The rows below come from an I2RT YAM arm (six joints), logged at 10 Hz.
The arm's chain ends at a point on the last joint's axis. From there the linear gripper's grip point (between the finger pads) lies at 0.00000 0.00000 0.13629 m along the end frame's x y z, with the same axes.
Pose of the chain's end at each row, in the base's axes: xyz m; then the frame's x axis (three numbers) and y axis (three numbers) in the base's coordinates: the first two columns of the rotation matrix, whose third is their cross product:
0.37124 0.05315 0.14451 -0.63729 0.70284 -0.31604 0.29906 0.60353 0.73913
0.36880 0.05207 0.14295 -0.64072 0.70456 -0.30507 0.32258 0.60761 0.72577
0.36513 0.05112 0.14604 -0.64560 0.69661 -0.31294 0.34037 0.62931 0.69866
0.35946 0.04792 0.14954 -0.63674 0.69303 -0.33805 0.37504 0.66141 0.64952
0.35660 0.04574 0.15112 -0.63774 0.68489 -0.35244 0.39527 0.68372 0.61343
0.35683 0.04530 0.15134 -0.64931 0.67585 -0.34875 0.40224 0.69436 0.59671
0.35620 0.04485 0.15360 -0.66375 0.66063 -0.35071 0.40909 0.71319 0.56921
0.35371 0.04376 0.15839 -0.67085 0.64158 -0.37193 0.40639 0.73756 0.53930
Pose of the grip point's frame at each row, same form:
0.46804 0.10447 0.06344 -0.63729 0.70284 -0.31604 0.29906 0.60353 0.73913
0.46375 0.10203 0.05892 -0.64072 0.70456 -0.30507 0.32258 0.60761 0.72577
0.45830 0.09808 0.05835 -0.64560 0.69661 -0.31294 0.34037 0.62931 0.69866
0.45128 0.08701 0.05672 -0.63674 0.69303 -0.33805 0.37504 0.66141 0.64952
0.44670 0.08007 0.05480 -0.63774 0.68489 -0.35244 0.39527 0.68372 0.61343
0.44480 0.07899 0.05284 -0.64931 0.67585 -0.34875 0.40224 0.69436 0.59671
0.44154 0.07679 0.05225 -0.66375 0.66063 -0.35071 0.40909 0.71319 0.56921
0.43825 0.07247 0.05542 -0.67085 0.64158 -0.37193 0.40639 0.73756 0.53930

